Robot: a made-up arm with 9 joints. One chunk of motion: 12 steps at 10 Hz.
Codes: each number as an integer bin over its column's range. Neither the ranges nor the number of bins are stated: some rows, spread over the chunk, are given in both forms.
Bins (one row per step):
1: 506 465 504 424 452 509 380 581 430
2: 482 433 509 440 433 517 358 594 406
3: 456 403 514 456 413 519 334 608 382
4: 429 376 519 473 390 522 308 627 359
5: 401 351 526 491 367 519 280 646 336
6: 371 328 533 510 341 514 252 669 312
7: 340 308 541 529 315 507 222 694 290
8: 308 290 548 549 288 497 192 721 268
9: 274 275 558 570 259 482 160 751 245
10: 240 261 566 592 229 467 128 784 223
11: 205 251 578 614 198 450 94 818 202
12: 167 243 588 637 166 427 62 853 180
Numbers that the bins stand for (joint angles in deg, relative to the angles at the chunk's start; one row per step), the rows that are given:
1: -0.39 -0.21 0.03 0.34 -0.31 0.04 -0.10 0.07 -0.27
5: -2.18 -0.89 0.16 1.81 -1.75 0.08 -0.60 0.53 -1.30
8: -3.76 -1.26 0.29 3.09 -3.10 -0.01 -1.04 1.05 -2.05
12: -6.16 -1.54 0.53 5.03 -5.18 -0.29 -1.69 1.98 -3.02
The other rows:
2: -0.80 -0.40 0.06 0.69 -0.63 0.07 -0.21 0.16 -0.53
3: -1.24 -0.58 0.09 1.04 -0.97 0.08 -0.33 0.26 -0.79
4: -1.70 -0.74 0.12 1.42 -1.36 0.09 -0.46 0.39 -1.05
6: -2.69 -1.03 0.20 2.23 -2.20 0.06 -0.74 0.69 -1.56
7: -3.21 -1.15 0.25 2.65 -2.64 0.03 -0.89 0.86 -1.81
9: -4.34 -1.35 0.35 3.55 -3.59 -0.07 -1.20 1.26 -2.30
10: -4.92 -1.43 0.40 4.04 -4.10 -0.13 -1.36 1.49 -2.54
11: -5.51 -1.49 0.47 4.52 -4.63 -0.20 -1.53 1.73 -2.78

